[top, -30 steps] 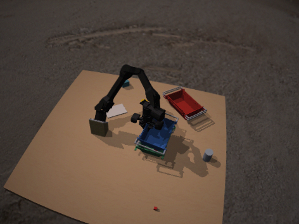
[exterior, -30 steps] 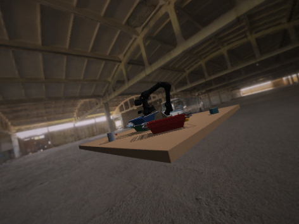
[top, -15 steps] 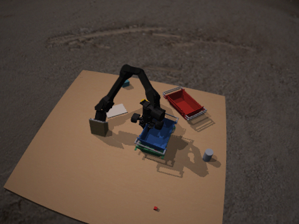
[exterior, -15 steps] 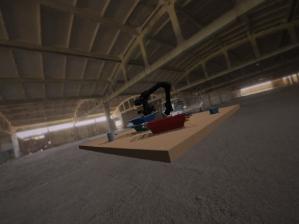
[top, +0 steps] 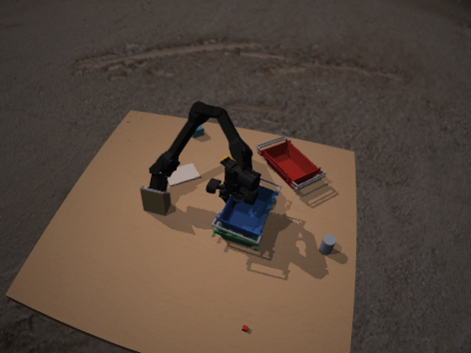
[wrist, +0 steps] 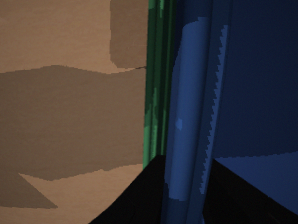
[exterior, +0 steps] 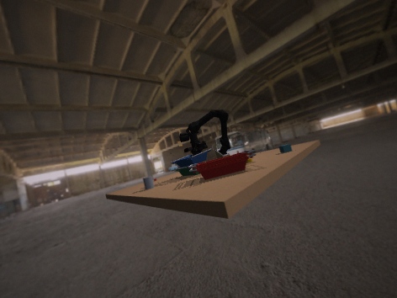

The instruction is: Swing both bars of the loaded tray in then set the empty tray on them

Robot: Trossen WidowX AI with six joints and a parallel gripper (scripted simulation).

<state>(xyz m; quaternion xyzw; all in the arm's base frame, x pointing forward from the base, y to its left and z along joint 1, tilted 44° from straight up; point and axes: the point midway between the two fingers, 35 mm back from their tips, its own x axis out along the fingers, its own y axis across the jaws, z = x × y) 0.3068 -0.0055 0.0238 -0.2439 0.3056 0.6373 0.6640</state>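
The blue tray lies 70 mm ahead of my gripper tip, 10 mm to the right of it and 20 mm above it. The rest, counted from my gripper tip: grey cylinder: 410 mm ahead, 40 mm to the right, 60 mm below; teal block: 320 mm behind, 510 mm to the left, 70 mm below; white sheet: 280 mm behind, 200 mm to the left, 90 mm below.
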